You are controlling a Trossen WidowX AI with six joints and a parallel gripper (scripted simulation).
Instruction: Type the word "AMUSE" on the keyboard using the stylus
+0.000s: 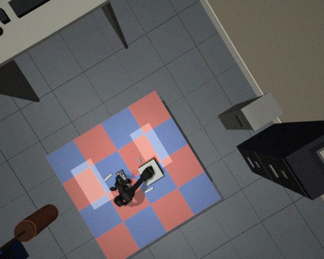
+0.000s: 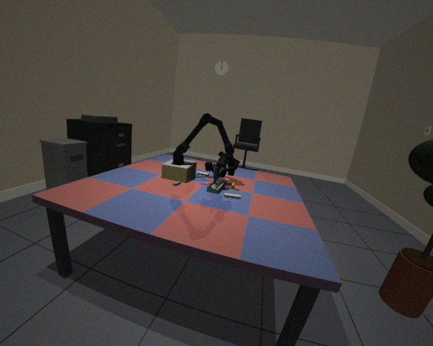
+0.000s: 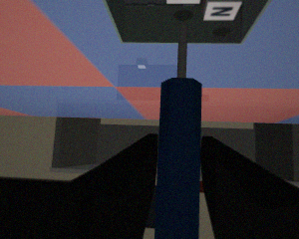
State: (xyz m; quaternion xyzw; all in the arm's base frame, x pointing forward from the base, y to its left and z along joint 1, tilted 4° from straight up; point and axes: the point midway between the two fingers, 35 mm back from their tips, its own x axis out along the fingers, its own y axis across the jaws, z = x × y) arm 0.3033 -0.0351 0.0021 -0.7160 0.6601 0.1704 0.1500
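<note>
The yellow bar lies 60 mm ahead of my gripper tip, 200 mm to the left of it and 80 mm below it. Round my gripper tip: dark block 230 mm behind, 50 mm to the right, 80 mm below; blue stylus 10 mm below.
</note>
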